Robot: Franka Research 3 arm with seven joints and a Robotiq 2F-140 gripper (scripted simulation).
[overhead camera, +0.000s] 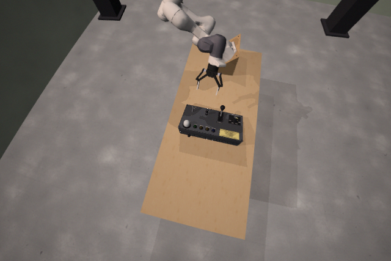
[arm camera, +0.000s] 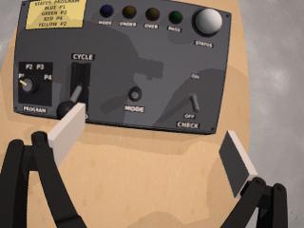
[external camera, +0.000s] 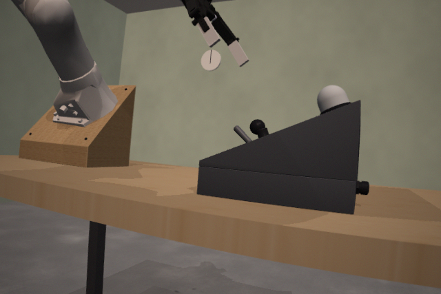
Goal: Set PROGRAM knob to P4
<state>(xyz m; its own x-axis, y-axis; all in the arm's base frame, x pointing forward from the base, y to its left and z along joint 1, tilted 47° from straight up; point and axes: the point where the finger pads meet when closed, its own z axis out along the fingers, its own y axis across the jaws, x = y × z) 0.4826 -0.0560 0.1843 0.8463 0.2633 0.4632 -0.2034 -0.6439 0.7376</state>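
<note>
The black ball lever lies 80 mm ahead of my hand, 140 mm to the left of it and 180 mm below it. Round my hand: dark sloped console (130 mm ahead, 80 mm to the left, 220 mm below); mode button (90 mm ahead, 20 mm to the left, 190 mm below); check toggle (70 mm ahead, 100 mm to the right, 200 mm below).
</note>
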